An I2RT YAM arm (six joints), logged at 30 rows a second.
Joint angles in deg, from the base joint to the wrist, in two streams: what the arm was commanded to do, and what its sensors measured. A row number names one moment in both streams.
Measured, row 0:
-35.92 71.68 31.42 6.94 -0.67 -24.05
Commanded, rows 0 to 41:
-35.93 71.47 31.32 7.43 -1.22 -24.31
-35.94 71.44 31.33 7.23 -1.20 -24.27
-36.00 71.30 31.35 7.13 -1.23 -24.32
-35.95 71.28 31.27 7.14 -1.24 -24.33
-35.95 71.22 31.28 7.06 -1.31 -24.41
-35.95 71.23 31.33 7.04 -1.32 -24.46
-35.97 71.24 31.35 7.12 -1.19 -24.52
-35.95 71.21 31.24 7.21 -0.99 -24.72
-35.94 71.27 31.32 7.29 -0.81 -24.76
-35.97 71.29 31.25 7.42 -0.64 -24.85
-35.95 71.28 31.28 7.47 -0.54 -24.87
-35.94 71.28 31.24 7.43 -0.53 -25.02
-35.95 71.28 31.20 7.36 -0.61 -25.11
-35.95 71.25 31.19 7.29 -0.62 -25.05
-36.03 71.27 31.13 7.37 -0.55 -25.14
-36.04 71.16 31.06 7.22 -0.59 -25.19
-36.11 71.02 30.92 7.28 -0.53 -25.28
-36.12 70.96 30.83 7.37 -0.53 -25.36
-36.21 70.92 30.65 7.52 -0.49 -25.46
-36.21 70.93 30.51 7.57 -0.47 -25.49
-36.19 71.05 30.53 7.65 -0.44 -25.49
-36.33 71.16 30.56 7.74 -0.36 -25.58
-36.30 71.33 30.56 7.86 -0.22 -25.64
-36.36 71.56 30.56 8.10 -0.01 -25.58
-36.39 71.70 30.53 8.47 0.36 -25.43
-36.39 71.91 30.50 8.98 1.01 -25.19
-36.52 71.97 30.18 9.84 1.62 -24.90
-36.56 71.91 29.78 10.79 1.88 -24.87
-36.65 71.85 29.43 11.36 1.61 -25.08
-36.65 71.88 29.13 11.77 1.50 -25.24
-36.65 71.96 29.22 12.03 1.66 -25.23
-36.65 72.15 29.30 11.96 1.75 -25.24
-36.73 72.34 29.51 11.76 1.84 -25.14
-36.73 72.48 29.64 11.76 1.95 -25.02
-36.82 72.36 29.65 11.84 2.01 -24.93
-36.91 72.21 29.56 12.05 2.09 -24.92
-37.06 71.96 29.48 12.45 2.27 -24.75
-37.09 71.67 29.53 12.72 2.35 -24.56
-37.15 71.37 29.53 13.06 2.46 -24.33
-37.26 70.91 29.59 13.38 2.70 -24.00
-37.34 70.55 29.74 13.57 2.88 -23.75
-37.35 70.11 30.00 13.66 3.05 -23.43
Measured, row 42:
-37.15 70.94 29.47 10.35 1.74 -24.97
